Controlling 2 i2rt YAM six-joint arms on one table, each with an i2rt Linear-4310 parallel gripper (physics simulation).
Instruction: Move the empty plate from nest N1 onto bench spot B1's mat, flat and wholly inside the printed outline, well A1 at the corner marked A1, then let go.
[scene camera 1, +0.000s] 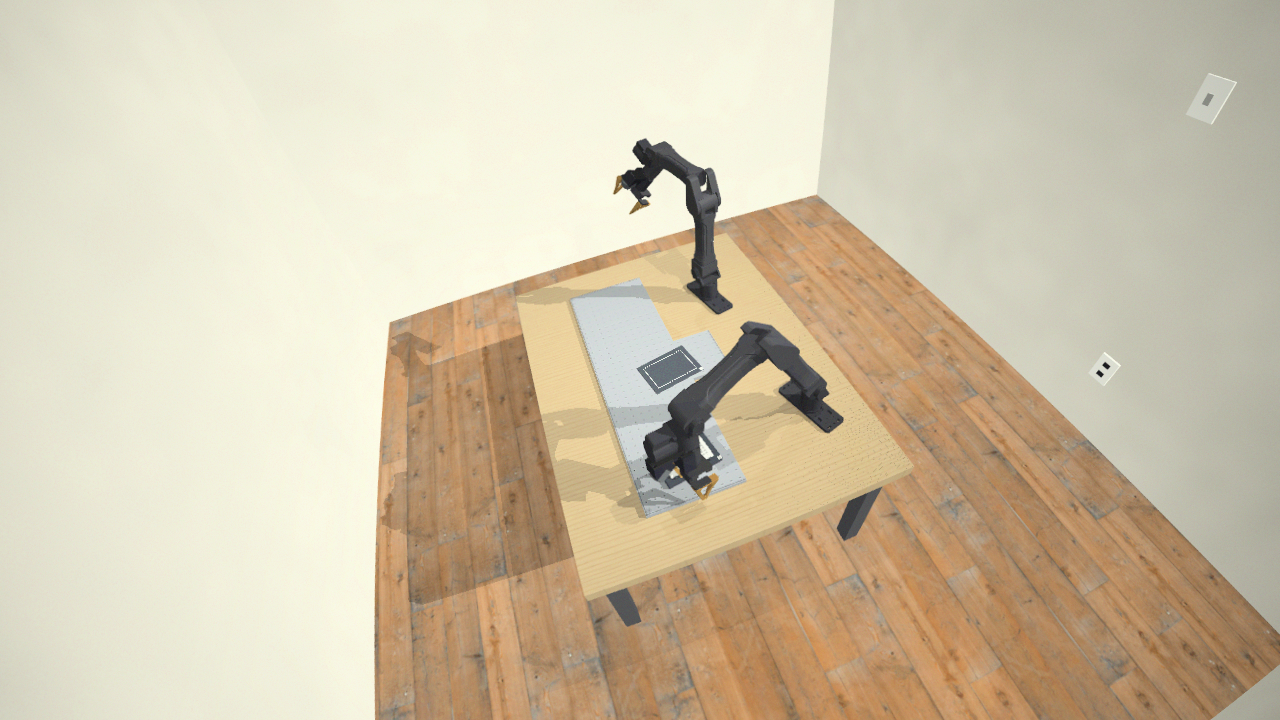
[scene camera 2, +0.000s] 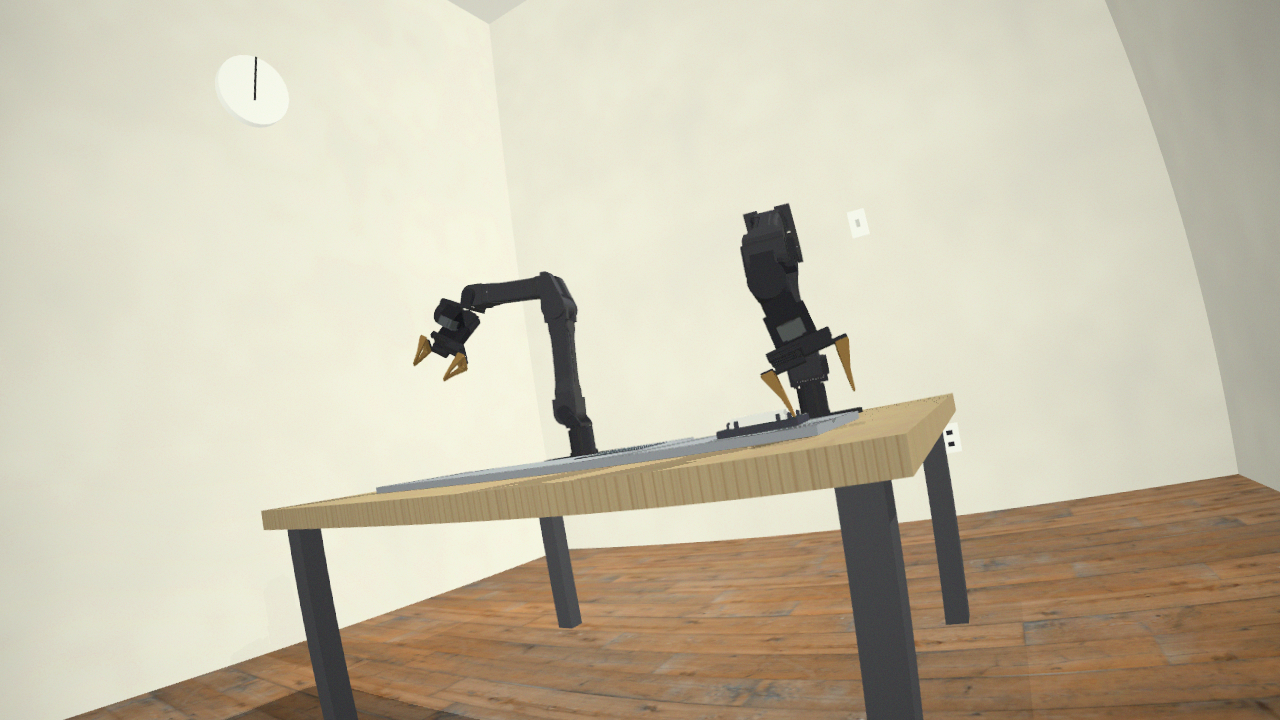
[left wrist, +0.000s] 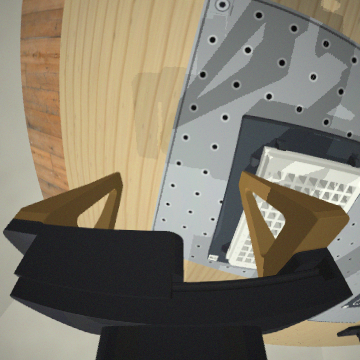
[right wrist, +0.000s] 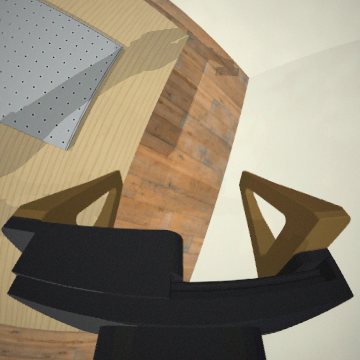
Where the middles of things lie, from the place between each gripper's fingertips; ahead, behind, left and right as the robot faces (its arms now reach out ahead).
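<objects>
Counting from my left hand, I find the dark plate holder (scene camera 2: 799, 419) 1 cm below it, 3 cm behind it and 10 cm to the right of it. The white well plate (left wrist: 322, 178) is 3 cm behind that same left hand and 10 cm to the right of it, while the dark outlined mat (scene camera 1: 676, 365) is 2 cm below the hand, 14 cm behind it and 41 cm to the right of it.
My right gripper is 26 cm above the dark outlined mat, 57 cm to the right of it and 13 cm short of it. The white well plate is 25 cm below my right hand, 88 cm to the left of it and 24 cm ahead of it, and the dark plate holder is likewise 25 cm below my right hand, 88 cm to the left of it and 24 cm ahead of it.
</objects>
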